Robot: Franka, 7 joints.
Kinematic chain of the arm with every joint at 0, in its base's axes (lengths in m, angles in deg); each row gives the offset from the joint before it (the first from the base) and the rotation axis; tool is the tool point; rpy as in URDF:
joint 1: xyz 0 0 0.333 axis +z
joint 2: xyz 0 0 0 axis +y
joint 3: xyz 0 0 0.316 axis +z
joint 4: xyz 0.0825 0 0 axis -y
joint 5: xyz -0.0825 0 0.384 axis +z
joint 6: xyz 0 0 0 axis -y
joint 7: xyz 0.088 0 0 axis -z
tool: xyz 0 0 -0.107 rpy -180 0 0
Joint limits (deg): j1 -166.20..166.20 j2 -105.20..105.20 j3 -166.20..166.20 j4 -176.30..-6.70 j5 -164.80..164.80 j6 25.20..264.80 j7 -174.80..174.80
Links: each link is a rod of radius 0.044 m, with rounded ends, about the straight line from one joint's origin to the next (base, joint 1, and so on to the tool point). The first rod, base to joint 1, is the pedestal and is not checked.
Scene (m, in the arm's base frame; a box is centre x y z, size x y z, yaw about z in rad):
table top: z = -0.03
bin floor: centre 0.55 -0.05 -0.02 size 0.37 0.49 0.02 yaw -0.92
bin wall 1: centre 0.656 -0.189 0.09 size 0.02 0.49 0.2 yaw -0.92
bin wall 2: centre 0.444 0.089 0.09 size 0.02 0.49 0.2 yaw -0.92
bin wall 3: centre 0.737 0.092 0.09 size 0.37 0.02 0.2 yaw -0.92
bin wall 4: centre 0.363 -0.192 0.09 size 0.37 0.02 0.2 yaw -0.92
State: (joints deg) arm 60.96 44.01 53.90 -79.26 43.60 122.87 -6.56
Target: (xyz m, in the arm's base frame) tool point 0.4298 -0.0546 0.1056
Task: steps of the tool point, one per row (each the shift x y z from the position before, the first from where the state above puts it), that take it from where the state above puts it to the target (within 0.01 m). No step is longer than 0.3 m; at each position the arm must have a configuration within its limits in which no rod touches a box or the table.
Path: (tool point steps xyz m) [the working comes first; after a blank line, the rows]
Joints at the target: 2.83 30.16 -13.16 -128.75 30.43 109.52 -6.56
Straight joint move there: touches bin wall 2.

1: 0.2131 -0.0268 -0.0717
2: 0.2148 -0.1133 -0.0461
3: 0.1569 -0.1941 -0.0195
4: 0.0547 -0.2313 -0.0027
5: -0.0525 -0.2063 0.0000
6: 0.0116 0.0004 -0.0974
7: -0.0116 -0.0003 -0.1021

